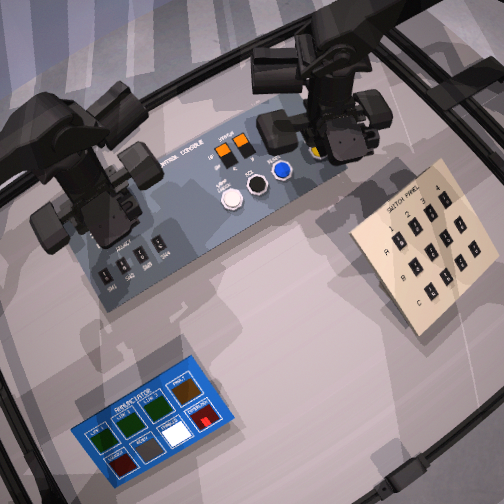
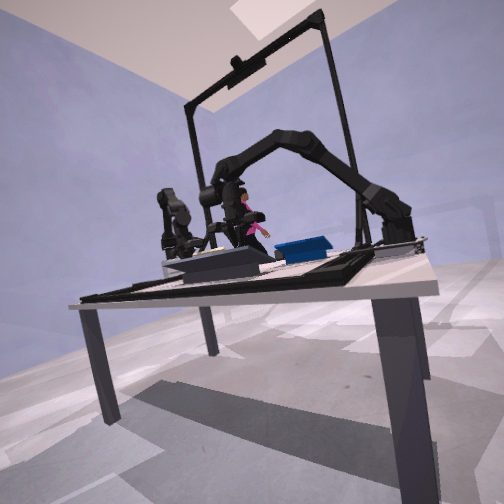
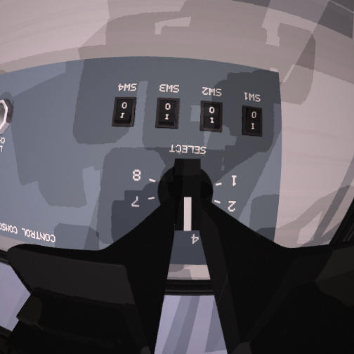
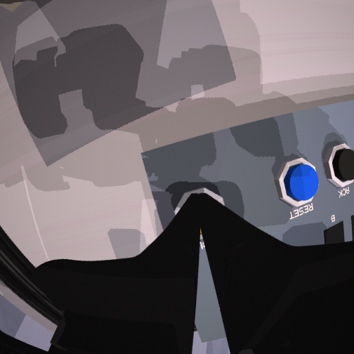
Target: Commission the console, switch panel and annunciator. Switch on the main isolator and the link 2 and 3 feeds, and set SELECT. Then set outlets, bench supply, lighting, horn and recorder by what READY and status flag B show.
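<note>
The grey control console [image 1: 200,220] [image 3: 70,147] [image 4: 253,147] lies at the back of the table. My left gripper [image 3: 186,204] [image 1: 102,235] is shut on the black SELECT knob [image 3: 186,175]; its white pointer aims at the mark 4. Rockers SW1 [image 3: 252,120], SW2 [image 3: 211,116], SW3 [image 3: 167,112] and SW4 [image 3: 123,111] sit beside the knob. My right gripper [image 4: 197,199] [image 1: 340,150] is shut and empty, its tips on a yellow button [image 1: 314,151] at the console's right end. The beige switch panel [image 1: 395,280] lies at the right. The blue annunciator [image 1: 95,450] lies in front, with one white lamp [image 1: 176,433] lit.
The console carries two orange flags [image 1: 222,150], a white lamp-check button [image 1: 231,198], a black ACK button [image 1: 257,184] [image 4: 345,165] and a blue RESET button [image 1: 282,170] [image 4: 300,182]. A black frame [image 1: 440,450] rims the table. A figure in pink [image 2: 248,220] stands behind the table.
</note>
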